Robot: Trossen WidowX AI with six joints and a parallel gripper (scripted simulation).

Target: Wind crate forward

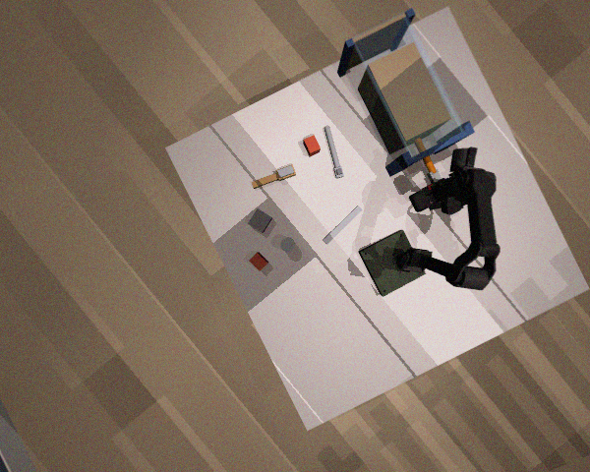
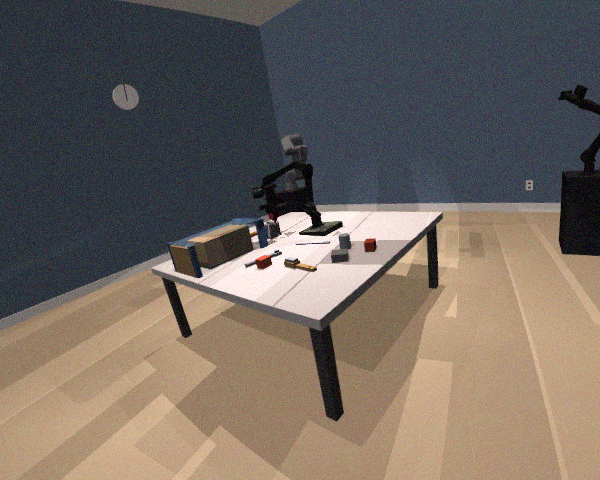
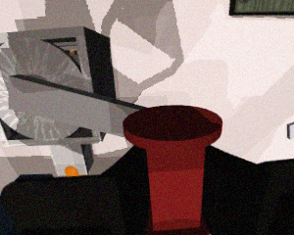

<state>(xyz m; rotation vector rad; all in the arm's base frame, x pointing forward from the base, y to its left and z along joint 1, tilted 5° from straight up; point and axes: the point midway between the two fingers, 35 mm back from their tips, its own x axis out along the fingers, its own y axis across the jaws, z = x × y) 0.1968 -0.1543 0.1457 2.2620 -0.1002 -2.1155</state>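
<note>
The winch handle lies 4 cm to the right of my gripper tip, 1 cm below it and 1 cm behind it. The rest, counted from my gripper tip: blue frame (12 cm ahead, 10 cm to the right, 1 cm below); then red knob (2 cm above); then grey winch (10 cm to the right, 8 cm below, 5 cm behind).
</note>
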